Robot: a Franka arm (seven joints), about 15 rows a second.
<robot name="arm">
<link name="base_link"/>
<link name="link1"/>
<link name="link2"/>
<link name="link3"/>
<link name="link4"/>
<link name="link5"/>
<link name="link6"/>
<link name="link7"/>
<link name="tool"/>
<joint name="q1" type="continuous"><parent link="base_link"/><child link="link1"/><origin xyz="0.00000 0.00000 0.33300"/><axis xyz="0 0 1"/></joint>
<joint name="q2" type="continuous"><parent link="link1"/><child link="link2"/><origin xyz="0.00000 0.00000 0.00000"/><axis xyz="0 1 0"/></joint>
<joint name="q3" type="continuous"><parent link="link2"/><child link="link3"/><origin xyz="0.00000 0.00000 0.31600"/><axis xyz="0 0 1"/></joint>
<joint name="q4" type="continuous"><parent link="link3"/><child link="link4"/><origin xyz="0.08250 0.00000 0.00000"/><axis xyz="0 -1 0"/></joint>
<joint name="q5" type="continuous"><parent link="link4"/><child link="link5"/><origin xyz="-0.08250 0.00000 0.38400"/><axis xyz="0 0 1"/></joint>
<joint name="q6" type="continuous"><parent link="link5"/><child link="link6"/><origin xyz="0.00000 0.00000 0.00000"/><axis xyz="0 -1 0"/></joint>
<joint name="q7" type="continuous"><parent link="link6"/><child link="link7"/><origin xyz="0.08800 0.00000 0.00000"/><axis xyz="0 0 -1"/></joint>
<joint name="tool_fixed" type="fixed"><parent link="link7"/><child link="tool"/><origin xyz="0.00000 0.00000 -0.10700" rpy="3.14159 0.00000 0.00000"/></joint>
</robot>
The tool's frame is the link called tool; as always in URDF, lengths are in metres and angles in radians. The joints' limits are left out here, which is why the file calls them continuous.
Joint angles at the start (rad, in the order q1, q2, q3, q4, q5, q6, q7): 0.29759, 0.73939, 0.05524, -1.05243, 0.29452, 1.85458, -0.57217
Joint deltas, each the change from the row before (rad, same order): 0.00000, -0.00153, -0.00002, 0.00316, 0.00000, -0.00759, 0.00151; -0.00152, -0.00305, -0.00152, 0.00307, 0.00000, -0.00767, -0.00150; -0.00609, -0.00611, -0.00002, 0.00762, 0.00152, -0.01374, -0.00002; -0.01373, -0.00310, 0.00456, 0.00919, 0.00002, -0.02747, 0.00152; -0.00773, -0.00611, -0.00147, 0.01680, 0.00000, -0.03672, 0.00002; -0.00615, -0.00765, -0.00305, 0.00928, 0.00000, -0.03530, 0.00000; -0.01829, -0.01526, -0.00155, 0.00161, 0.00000, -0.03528, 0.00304; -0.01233, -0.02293, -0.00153, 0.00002, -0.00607, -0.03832, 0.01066; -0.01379, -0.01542, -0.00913, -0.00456, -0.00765, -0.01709, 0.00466
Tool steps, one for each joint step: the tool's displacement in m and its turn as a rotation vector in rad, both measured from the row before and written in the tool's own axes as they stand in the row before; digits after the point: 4 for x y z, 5 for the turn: 0.0000, -0.0009, -0.0019, 0.00194, -0.00245, 0.00016; -0.0007, 0.0004, -0.0035, -0.00013, -0.00124, -0.00088; -0.0013, 0.0012, -0.0082, 0.00097, 0.00215, 0.00207; -0.0041, 0.0039, -0.0068, 0.00959, -0.00866, 0.00783; -0.0030, 0.0008, -0.0110, 0.00642, -0.01014, 0.00158; -0.0041, 0.0005, -0.0085, 0.00757, -0.01468, 0.00283; -0.0090, 0.0058, -0.0130, 0.00630, -0.01143, 0.01611; -0.0080, 0.0002, -0.0158, 0.00062, -0.01411, 0.01559; -0.0094, 0.0080, -0.0114, -0.01086, -0.00716, 0.02076
